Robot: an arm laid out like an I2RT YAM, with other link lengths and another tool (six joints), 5 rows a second.
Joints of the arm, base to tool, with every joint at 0 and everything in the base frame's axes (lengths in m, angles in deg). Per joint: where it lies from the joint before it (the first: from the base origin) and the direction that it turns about. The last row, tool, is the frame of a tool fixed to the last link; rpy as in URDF.
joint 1: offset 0 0 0.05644 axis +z
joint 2: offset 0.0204 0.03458 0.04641 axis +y
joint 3: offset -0.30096 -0.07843 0 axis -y
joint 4: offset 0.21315 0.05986 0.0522 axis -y
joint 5: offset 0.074 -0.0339 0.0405 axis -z
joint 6: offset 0.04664 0 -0.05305 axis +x
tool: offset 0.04 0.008 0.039 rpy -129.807 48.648 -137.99
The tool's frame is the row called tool.
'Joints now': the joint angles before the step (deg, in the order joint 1, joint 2, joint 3, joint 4, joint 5, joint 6). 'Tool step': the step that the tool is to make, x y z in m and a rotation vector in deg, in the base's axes. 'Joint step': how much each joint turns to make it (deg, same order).
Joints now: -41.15, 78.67, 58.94, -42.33, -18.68, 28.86
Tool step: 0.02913, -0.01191, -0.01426, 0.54, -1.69, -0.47
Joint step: 2.30, 5.58, -0.01, 7.59, 0.03, 3.32
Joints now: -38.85, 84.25, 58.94, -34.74, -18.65, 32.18
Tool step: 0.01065, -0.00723, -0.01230, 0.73, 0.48, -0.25
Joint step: 0.26, 3.28, 0.00, 2.64, 0.02, 0.61
